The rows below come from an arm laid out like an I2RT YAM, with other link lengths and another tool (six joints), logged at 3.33 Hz.
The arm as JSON. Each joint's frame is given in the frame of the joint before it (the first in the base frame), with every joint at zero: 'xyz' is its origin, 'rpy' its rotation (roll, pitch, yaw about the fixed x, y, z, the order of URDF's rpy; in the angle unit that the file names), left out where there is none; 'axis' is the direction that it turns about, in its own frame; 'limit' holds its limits. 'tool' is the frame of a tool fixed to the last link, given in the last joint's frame.
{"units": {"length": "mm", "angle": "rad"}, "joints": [
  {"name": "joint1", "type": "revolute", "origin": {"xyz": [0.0, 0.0, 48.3]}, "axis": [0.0, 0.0, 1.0], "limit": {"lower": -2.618, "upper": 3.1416}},
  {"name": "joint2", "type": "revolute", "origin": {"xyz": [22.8, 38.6, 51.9]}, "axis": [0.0, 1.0, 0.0], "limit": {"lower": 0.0, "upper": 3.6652}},
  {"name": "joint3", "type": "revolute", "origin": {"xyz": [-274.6, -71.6, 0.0]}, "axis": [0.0, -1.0, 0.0], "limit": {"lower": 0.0, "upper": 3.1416}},
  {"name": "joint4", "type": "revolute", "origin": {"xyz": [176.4, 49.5, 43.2]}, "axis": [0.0, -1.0, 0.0], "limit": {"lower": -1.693, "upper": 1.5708}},
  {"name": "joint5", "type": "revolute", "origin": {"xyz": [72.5, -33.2, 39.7]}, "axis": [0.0, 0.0, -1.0], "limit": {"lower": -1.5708, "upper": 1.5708}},
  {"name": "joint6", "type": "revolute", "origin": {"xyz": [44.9, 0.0, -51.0]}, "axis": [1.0, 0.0, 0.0], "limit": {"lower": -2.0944, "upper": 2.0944}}
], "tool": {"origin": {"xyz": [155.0, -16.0, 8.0], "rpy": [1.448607, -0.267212, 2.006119]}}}
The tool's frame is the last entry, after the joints.
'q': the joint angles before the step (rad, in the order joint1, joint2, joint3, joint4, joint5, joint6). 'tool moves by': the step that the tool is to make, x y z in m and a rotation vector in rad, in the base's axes. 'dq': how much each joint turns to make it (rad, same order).
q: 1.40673, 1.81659, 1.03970, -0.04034, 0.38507, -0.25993
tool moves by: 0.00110, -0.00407, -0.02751, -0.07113, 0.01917, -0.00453
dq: -0.00720, 0.06432, 0.00025, -0.01030, -0.00705, 0.00281
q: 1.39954, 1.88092, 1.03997, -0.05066, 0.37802, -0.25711
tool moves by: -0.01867, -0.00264, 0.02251, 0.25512, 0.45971, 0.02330
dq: -0.19974, -0.13369, -0.06064, 0.03206, -0.52817, 0.17875
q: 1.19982, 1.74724, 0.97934, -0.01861, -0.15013, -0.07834
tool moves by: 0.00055, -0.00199, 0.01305, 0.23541, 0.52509, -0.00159
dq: -0.25835, 0.06600, -0.06949, 0.21082, -0.57837, 0.27410
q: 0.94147, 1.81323, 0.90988, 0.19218, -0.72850, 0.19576
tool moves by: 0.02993, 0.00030, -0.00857, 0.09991, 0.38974, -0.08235
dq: -0.15249, 0.18527, -0.03702, 0.33704, -0.27783, 0.37920
